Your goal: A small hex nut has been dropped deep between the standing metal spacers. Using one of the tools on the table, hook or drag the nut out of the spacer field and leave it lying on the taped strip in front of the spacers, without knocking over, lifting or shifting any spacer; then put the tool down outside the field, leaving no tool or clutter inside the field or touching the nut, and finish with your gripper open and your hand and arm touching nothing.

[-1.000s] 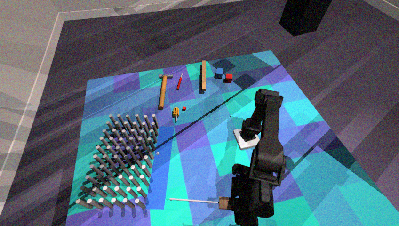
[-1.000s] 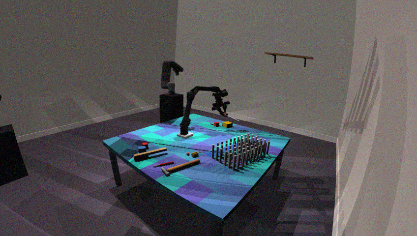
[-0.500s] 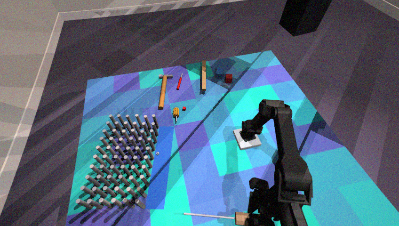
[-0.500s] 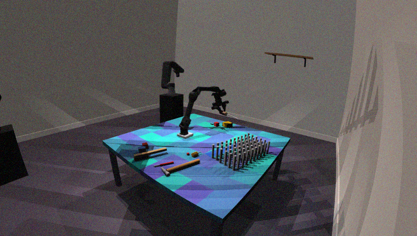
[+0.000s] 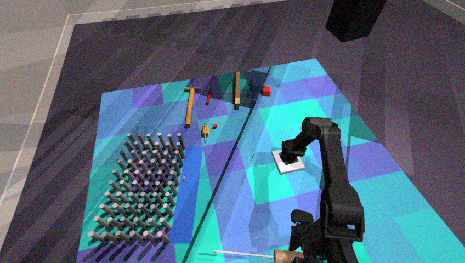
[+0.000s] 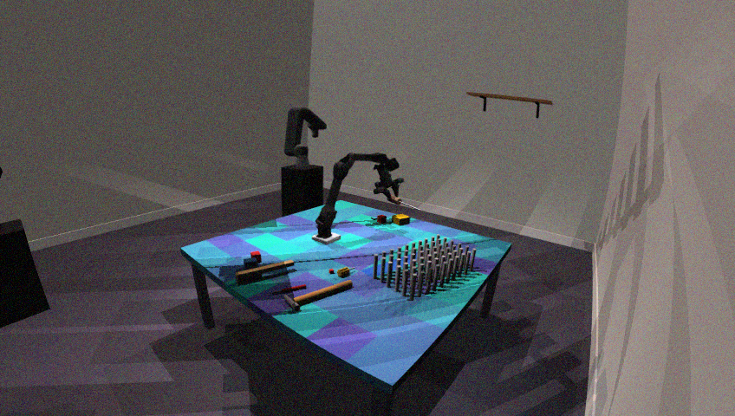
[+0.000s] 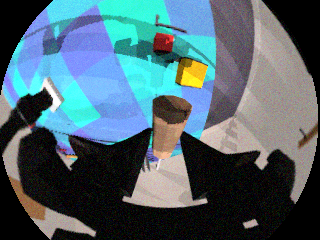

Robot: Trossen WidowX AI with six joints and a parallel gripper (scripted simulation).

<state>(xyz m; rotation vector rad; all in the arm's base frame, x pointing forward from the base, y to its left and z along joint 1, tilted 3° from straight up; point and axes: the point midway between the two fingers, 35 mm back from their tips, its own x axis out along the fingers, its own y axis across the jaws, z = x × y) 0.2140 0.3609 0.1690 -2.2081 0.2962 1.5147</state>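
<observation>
Right now my gripper tip is 10 cm short of the hook tool, 4 cm to the left of it and 1 cm above it. Also, from my gripper tip: yellow screwdriver (9 cm ahead, 62 cm to the right, 16 cm below); then bent wire (17 cm behind, 11 cm to the left, 18 cm below); then blue taped strip (23 cm ahead, 38 cm to the right, 18 cm below).
</observation>
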